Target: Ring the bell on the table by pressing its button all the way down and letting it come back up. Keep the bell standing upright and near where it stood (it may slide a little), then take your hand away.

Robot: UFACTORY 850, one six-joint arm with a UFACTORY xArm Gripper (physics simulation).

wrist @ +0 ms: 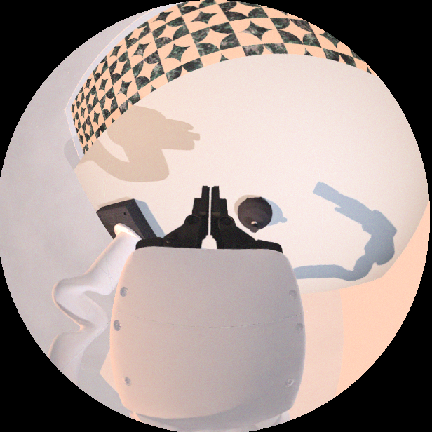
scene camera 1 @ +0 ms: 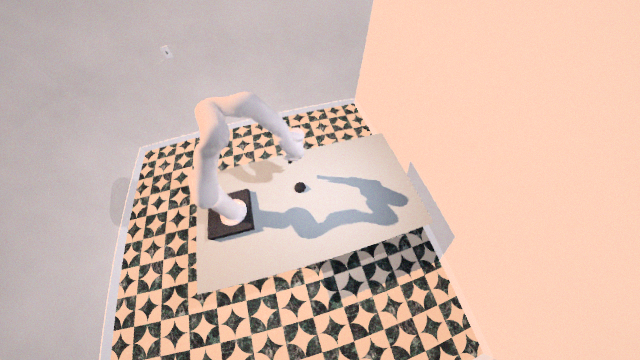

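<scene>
The bell (scene camera 1: 300, 187) (wrist: 255, 213) is a small dark dome standing upright on the pale table, with a small light-tipped button showing near its lower edge in the wrist view. My gripper (wrist: 209, 197) is shut with nothing between its fingers. In the wrist view the fingertips are to the left of the bell and apart from it. In scene camera 1 the gripper (scene camera 1: 290, 161) is mostly hidden by the white wrist; a small dark part shows above the table, up and slightly left of the bell.
The white arm rises from a dark square base plate (scene camera 1: 216, 231) (wrist: 145, 225) on the table (scene camera 1: 260, 265) (wrist: 280, 110). Shadows of the arm fall across the table top. A patterned tile floor surrounds it, and a peach wall (scene camera 1: 500, 125) stands on the right.
</scene>
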